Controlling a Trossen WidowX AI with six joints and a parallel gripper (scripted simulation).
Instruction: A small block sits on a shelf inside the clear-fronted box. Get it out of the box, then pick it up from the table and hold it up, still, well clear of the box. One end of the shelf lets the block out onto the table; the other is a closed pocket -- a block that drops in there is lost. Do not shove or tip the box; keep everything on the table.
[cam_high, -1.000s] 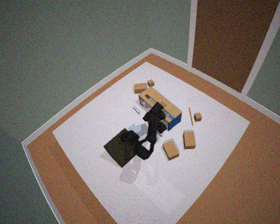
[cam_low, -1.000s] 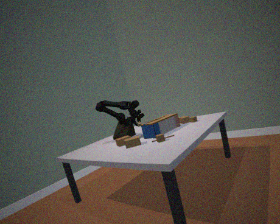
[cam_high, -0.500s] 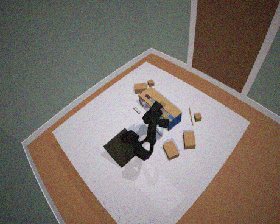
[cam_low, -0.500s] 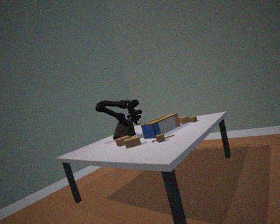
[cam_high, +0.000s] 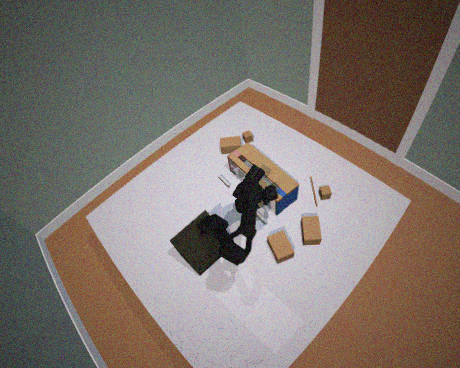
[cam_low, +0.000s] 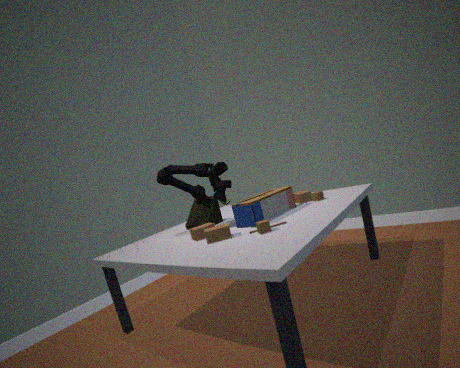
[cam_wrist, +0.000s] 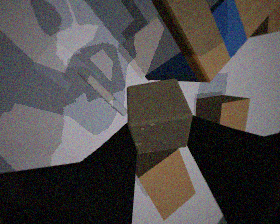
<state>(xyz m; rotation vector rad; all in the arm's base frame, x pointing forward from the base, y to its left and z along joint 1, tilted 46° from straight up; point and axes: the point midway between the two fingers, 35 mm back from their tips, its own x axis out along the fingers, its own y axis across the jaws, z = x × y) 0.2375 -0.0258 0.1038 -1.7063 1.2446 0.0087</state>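
My gripper tip is now 1 cm to the right of the small tan block and 1 cm below it. Round my gripper tip: thin stick 30 cm ahead, 13 cm below, 5 cm to the right.
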